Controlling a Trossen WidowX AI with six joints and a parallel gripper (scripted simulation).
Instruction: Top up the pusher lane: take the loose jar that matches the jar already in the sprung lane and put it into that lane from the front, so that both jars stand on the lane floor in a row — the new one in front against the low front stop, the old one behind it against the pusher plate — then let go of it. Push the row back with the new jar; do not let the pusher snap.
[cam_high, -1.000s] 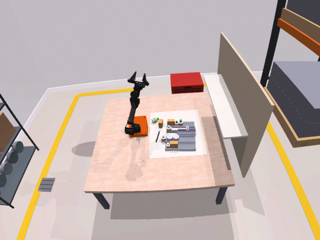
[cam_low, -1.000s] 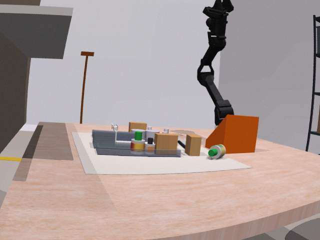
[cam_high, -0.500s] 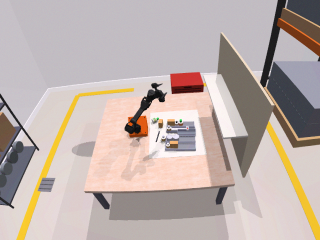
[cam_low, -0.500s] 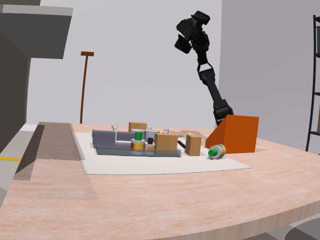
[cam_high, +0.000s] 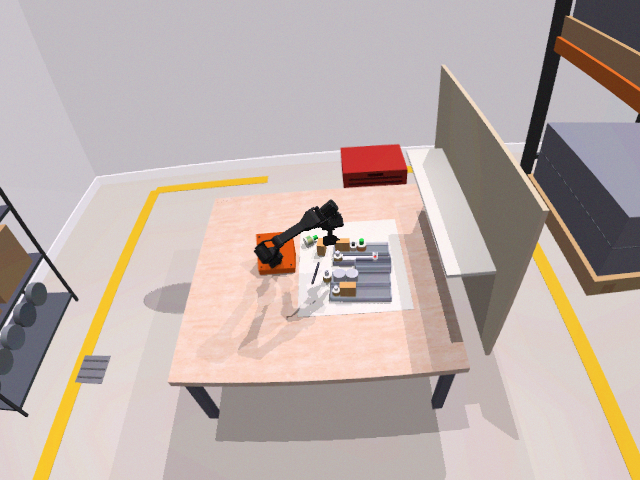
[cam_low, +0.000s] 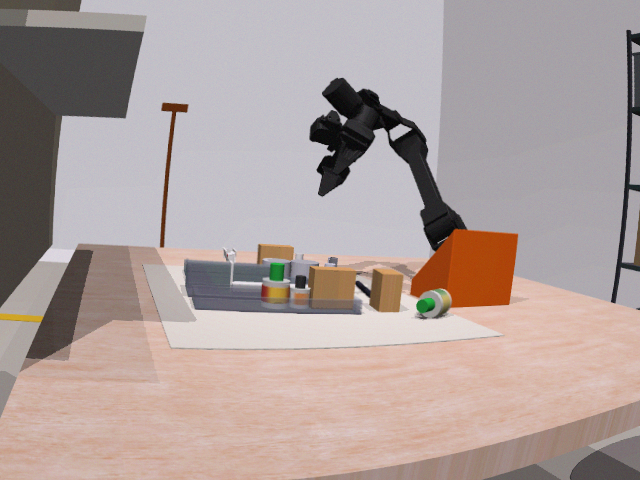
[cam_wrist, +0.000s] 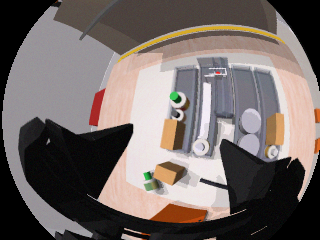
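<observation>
The black-lidded jar is 8 cm ahead of my gripper tip, 7 cm to the left of it and 18 cm below it. From my gripper tip the other things lie so: pusher plate (8 cm ahead, 4 cm to the right, 17 cm below); sprung lane (13 cm ahead, 5 cm to the right, 20 cm below).
</observation>
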